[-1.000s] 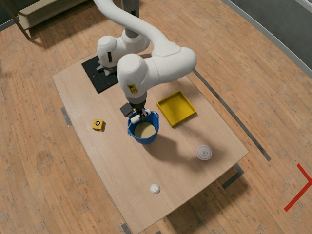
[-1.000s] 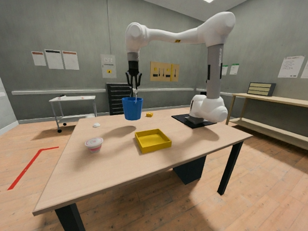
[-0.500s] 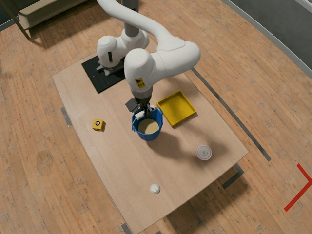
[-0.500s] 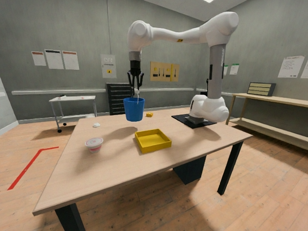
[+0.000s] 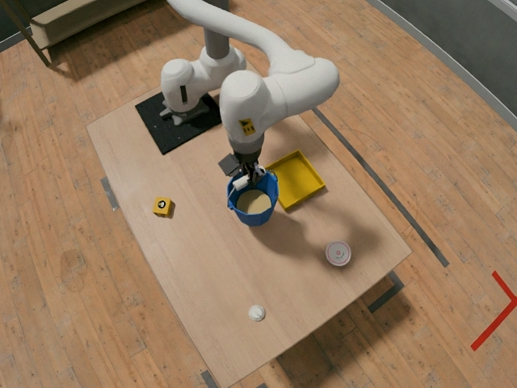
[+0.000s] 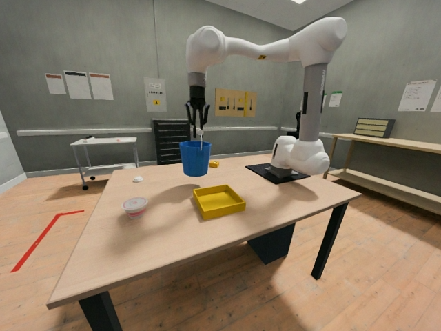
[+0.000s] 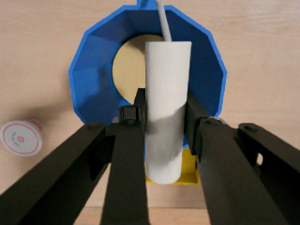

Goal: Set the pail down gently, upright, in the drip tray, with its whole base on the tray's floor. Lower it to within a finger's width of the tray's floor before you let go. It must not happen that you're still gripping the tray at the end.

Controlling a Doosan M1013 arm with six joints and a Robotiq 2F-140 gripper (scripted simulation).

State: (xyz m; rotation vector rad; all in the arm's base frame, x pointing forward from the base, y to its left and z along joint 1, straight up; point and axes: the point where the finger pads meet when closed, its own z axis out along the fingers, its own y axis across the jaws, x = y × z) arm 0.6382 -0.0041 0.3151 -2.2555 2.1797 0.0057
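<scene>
My gripper is now 10 mm short of the blue pail and 90 mm above it. Round my hand: pail handle 10 mm ahead, 30 mm below; yellow drip tray 40 mm behind, 210 mm to the left, 310 mm below.
</scene>
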